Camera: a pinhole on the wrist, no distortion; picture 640 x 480 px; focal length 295.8 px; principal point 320.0 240.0 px. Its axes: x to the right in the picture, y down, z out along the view. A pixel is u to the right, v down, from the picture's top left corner.
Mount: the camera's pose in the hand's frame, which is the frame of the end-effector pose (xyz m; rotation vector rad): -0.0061 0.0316 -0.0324 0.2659 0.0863 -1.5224
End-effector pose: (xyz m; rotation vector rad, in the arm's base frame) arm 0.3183 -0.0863 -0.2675 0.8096 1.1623 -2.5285
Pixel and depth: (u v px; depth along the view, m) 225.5 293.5 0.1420
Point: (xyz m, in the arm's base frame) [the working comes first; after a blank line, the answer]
In the camera's frame: -0.0454 0.0257 0.1420

0.2909 -0.2047 -0.2335
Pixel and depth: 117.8 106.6 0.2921
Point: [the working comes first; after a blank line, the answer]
In the camera's frame: -0.1997 -0.1317 0.2921

0.4252 -0.4018 -0.1141
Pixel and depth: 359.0 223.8 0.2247
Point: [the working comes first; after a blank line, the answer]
In the camera's frame: 0.0296 -0.0123 0.2247

0.2633 -0.1893 -0.1199
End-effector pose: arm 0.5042 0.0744 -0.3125 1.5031 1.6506 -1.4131
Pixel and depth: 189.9 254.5 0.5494
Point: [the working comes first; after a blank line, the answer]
In the camera's frame: -0.2416 0.0269 0.5494

0.4998 -0.4682 -0.5077
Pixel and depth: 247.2 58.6 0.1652
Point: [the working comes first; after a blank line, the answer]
In the camera's frame: -0.0407 -0.1013 0.1652

0.5335 -0.0944 -0.2556
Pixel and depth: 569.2 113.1 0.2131
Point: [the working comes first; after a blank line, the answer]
In the camera's frame: 0.1795 -0.0914 0.2131

0.3217 -0.0542 -0.1893
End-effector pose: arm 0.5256 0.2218 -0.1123 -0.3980 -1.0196 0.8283
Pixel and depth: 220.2 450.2 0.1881
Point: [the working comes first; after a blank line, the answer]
In the camera's frame: -0.0635 0.1337 0.1881

0.3740 0.3216 0.0008
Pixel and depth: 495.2 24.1 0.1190
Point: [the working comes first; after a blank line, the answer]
In the camera's frame: 0.0705 -0.0869 0.1190

0.4769 0.0974 -0.1016
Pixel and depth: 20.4 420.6 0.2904
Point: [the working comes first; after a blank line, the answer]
In the camera's frame: -0.2941 0.1773 0.2904

0.1597 0.4551 -0.0420
